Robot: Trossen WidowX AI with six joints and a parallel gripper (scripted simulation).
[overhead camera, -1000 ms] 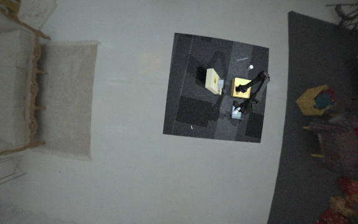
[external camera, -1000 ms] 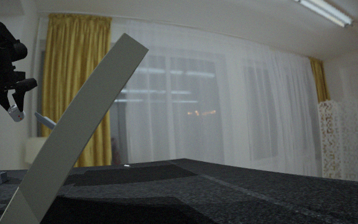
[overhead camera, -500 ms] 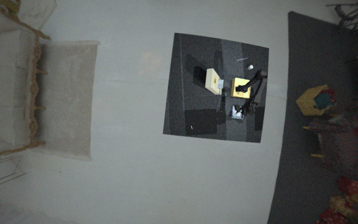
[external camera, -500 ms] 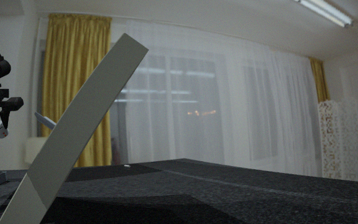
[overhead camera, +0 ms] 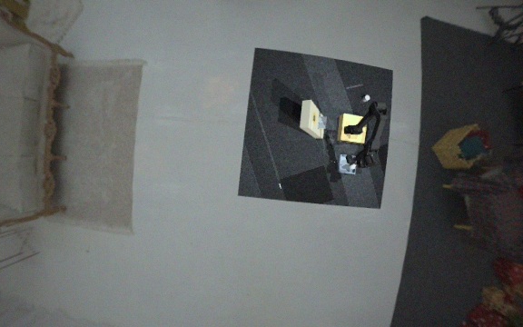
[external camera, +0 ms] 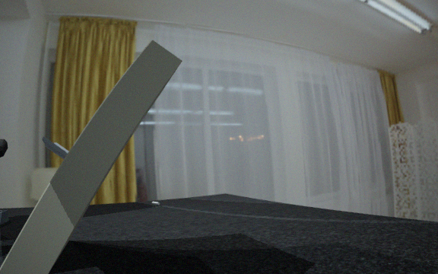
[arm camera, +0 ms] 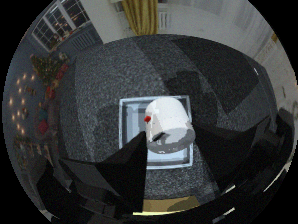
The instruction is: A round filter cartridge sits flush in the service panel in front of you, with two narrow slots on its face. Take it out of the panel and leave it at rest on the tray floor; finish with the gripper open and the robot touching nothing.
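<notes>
Right now the white filter cartridge is right at my gripper tip. From my gripper tip the other things lie so: cream service panel: 300 mm ahead, 340 mm to the right, 40 mm above; then pale blue tray: 20 mm behind, 120 mm below.
</notes>
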